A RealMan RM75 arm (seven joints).
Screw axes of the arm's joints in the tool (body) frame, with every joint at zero. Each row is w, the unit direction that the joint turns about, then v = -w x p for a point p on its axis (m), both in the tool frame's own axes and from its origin. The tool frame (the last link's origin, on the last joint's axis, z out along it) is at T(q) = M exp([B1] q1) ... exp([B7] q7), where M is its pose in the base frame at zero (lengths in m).
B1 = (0, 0, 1, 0, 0, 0)
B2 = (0, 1, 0, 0.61, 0, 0)
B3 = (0, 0, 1, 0, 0, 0)
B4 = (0, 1, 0, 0.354, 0, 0)
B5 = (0, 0, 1, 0, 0, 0)
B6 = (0, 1, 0, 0.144, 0, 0)
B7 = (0, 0, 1, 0, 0, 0)
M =
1 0 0 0
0 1 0 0
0 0 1 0.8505
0 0 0 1
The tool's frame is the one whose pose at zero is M.
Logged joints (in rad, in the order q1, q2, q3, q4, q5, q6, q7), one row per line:
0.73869, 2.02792, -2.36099, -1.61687, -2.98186, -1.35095, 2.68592
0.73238, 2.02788, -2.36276, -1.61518, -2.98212, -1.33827, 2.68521
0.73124, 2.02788, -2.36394, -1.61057, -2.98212, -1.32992, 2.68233
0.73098, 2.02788, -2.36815, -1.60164, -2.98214, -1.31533, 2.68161
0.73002, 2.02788, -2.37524, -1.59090, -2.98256, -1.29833, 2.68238
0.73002, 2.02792, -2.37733, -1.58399, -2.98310, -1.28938, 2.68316
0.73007, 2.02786, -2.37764, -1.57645, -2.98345, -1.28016, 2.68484
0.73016, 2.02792, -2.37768, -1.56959, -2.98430, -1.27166, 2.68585
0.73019, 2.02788, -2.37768, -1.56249, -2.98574, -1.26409, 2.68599
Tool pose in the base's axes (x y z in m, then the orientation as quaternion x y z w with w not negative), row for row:
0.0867, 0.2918, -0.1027, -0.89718, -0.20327, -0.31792, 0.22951
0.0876, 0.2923, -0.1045, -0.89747, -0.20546, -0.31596, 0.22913
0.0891, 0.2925, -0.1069, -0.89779, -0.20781, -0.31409, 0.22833
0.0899, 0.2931, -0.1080, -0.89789, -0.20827, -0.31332, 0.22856
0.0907, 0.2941, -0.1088, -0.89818, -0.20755, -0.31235, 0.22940
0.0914, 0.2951, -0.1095, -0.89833, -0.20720, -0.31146, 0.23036
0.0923, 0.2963, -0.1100, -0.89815, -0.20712, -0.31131, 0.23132
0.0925, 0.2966, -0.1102, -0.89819, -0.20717, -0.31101, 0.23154
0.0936, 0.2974, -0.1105, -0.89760, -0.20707, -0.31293, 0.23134
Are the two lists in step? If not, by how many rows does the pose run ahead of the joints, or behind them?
The pose runs 2 rows ahead of the joints: the pose in row i belongs to the joints in row i + 2.
